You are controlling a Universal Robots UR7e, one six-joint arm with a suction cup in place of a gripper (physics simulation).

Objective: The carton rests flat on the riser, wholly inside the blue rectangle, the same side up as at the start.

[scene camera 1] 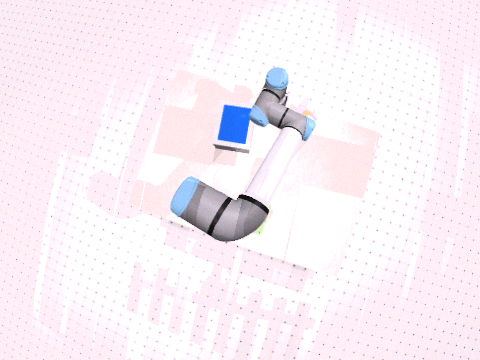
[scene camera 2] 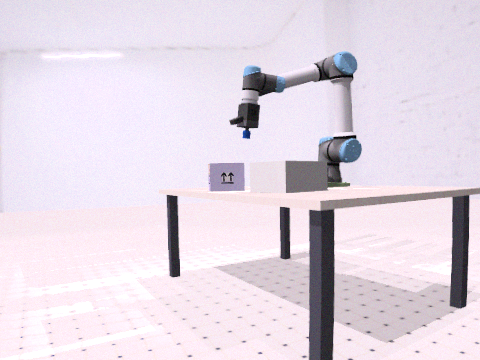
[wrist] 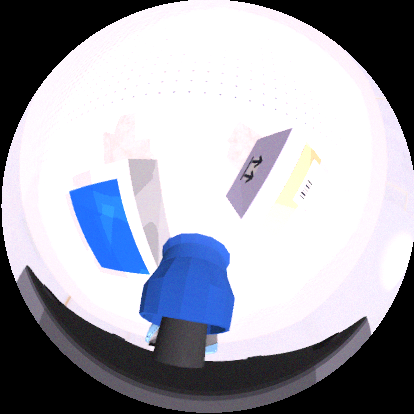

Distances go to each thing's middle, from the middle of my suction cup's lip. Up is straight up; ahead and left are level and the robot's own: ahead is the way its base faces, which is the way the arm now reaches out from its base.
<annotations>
I see my suction cup 180 mm above the carton (scene camera 2: pixel 222 176), 150 mm to the left of it and 30 mm short of it. From my suction cup the other things lie so: grey riser (scene camera 2: pixel 274 176): 180 mm to the left, 180 mm below, 90 mm behind.
</annotations>
